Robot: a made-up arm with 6 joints.
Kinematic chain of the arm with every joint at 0, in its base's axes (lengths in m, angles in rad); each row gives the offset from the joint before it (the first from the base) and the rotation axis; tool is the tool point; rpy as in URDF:
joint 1: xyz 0 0 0.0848 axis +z
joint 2: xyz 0 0 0 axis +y
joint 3: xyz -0.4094 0 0.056 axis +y
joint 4: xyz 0.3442 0 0.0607 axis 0.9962 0 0.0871
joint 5: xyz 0 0 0 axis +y
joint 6: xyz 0.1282 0 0.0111 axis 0.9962 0 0.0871
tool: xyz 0 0 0 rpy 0 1.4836 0
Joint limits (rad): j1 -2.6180..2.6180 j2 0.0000..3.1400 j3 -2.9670..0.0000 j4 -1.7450..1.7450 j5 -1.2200..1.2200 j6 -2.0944..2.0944
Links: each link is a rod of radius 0.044 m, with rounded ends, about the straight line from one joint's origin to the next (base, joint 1, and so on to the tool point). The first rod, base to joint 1, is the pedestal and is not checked.
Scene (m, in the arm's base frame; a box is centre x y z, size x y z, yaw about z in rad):
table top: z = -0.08
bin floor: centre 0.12 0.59 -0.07 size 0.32 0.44 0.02 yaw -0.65
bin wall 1: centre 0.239 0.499 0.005 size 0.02 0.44 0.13 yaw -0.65
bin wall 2: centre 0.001 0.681 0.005 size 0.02 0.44 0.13 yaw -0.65
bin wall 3: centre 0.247 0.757 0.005 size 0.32 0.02 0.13 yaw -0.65
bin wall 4: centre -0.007 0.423 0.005 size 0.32 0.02 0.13 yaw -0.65
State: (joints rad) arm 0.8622 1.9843 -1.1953 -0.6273 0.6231 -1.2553
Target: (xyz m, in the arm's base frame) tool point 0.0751 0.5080 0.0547
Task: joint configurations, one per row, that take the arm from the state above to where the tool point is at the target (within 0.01 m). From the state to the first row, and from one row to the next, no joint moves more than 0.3 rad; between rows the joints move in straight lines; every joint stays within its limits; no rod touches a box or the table.
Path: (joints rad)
1: 1.0741 1.9237 -1.1764 -0.6008 0.6155 -1.2553
2: 1.2860 1.8631 -1.1576 -0.5742 0.6079 -1.2553
3: 1.4979 1.8025 -1.1387 -0.5477 0.6003 -1.2553
4: 1.4947 2.0531 -1.0986 -0.5451 0.5739 -1.2553

